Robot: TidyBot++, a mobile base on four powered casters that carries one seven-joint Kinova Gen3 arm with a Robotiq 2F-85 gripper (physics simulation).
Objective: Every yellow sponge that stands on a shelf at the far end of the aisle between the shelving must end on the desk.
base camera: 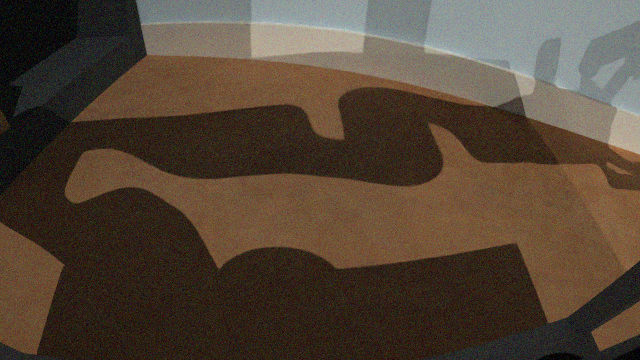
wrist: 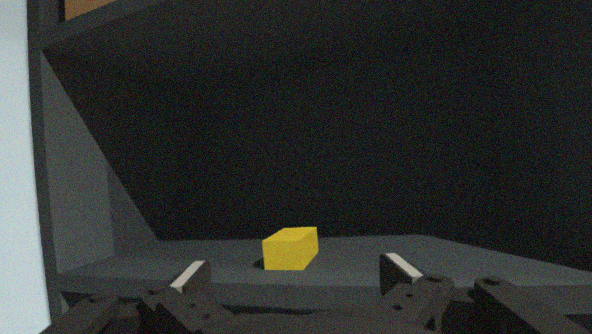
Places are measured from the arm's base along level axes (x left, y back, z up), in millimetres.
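Where they show: gripper, fingertip midpoint: [wrist: 296,276].
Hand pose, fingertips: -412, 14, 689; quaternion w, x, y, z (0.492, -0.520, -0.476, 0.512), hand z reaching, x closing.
Observation:
Each offset is from my fingertips to the top centre of the thing, as dx, dy, dz. "spot": to the spot under its first point. Level surfaces: height alone.
A yellow sponge @[-355, +5, -50] [wrist: 289,249] stands on a dark grey shelf board @[dz -95] [wrist: 350,255] in the wrist view, a little left of the middle between the fingertips. My gripper [wrist: 296,276] is open, its two fingers wide apart at the bottom of the wrist view. The sponge lies beyond the fingertips, and the fingers do not touch it. The gripper itself does not show in the base camera view; shadows of an arm fall on the wall and floor there. The desk does not show in either view.
The shelf's side panel @[spot: -459, -414, +56] [wrist: 77,190] rises left of the sponge, with a pale wall [wrist: 15,165] beyond it. Another board edge [wrist: 100,22] crosses above. In the base camera view, dark shelving [base camera: 107,65] stands at the left beside the brown floor @[dz -1086] [base camera: 310,215], and a pale blue wall [base camera: 305,12] runs behind.

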